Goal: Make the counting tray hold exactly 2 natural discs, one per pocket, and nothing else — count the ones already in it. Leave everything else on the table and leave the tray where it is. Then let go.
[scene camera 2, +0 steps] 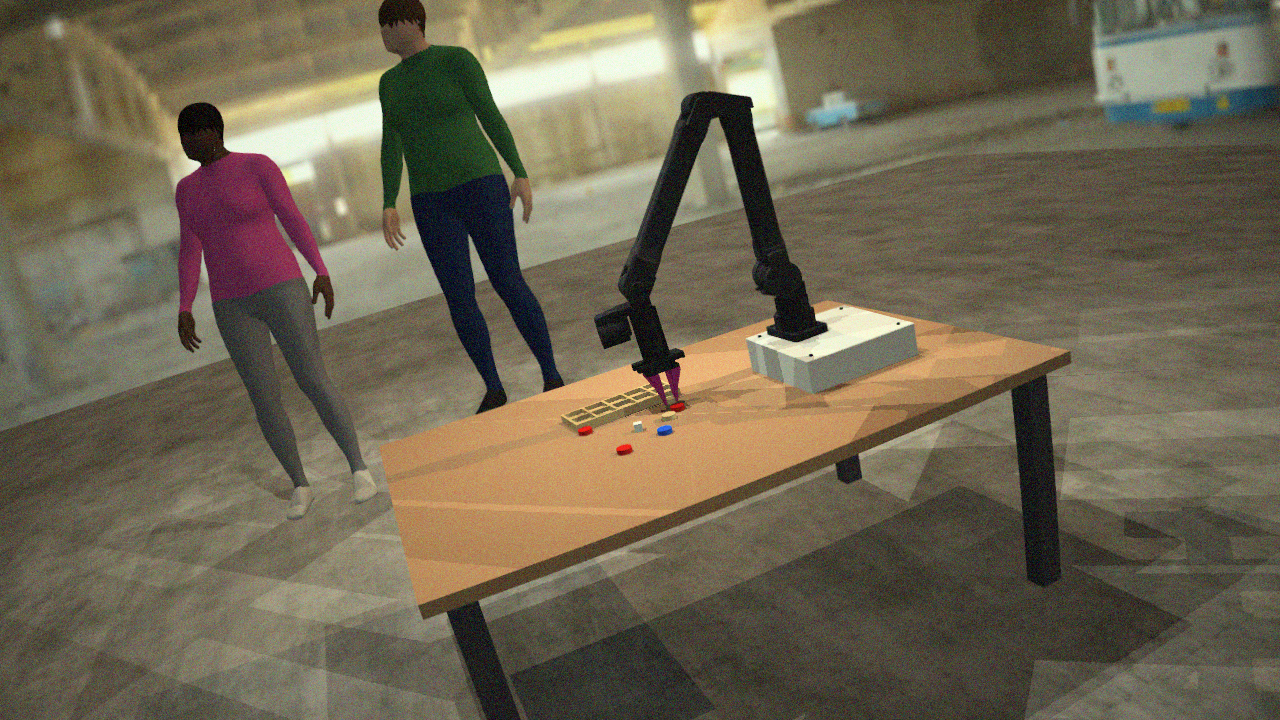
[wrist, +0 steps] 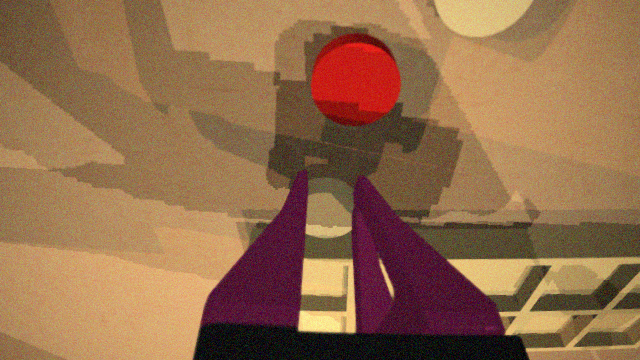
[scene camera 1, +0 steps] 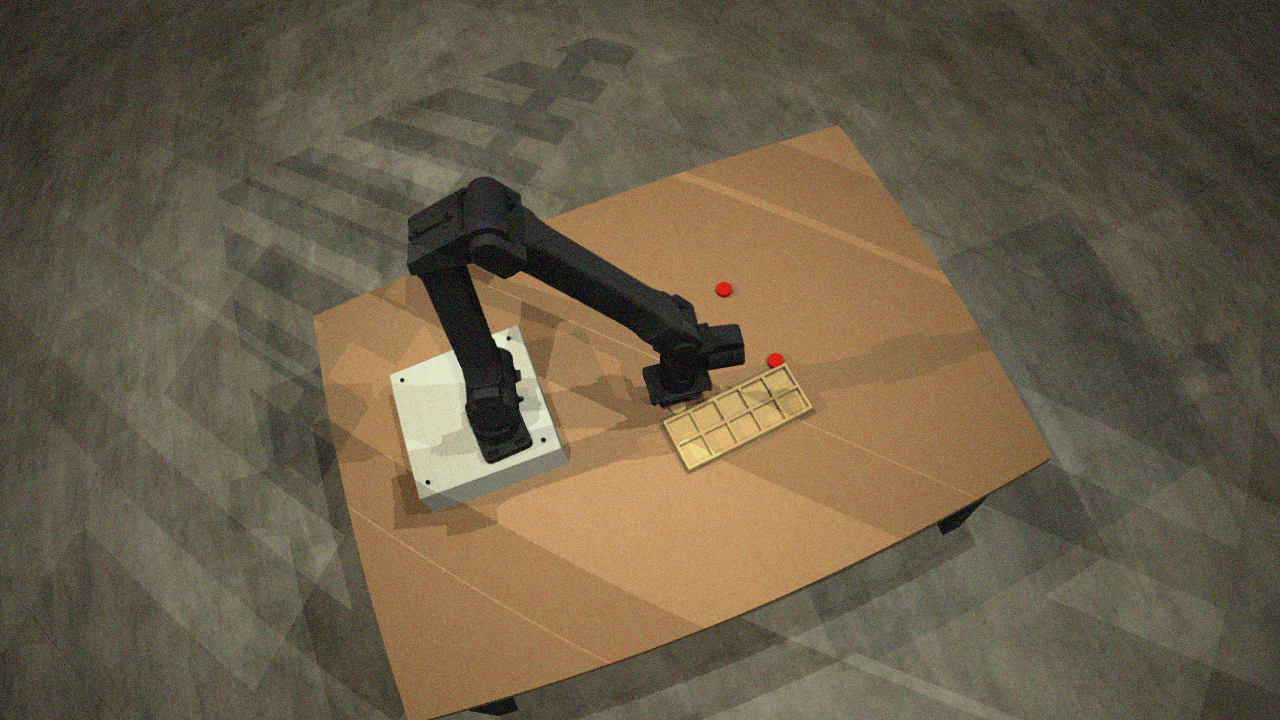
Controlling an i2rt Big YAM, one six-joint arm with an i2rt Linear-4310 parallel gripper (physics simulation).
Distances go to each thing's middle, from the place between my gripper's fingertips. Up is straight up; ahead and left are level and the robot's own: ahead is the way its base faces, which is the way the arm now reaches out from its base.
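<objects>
Counting tray (scene camera 1: 723, 424): 80 mm to the right of my hand, 80 mm ahead of it, 10 mm above it.
</objects>
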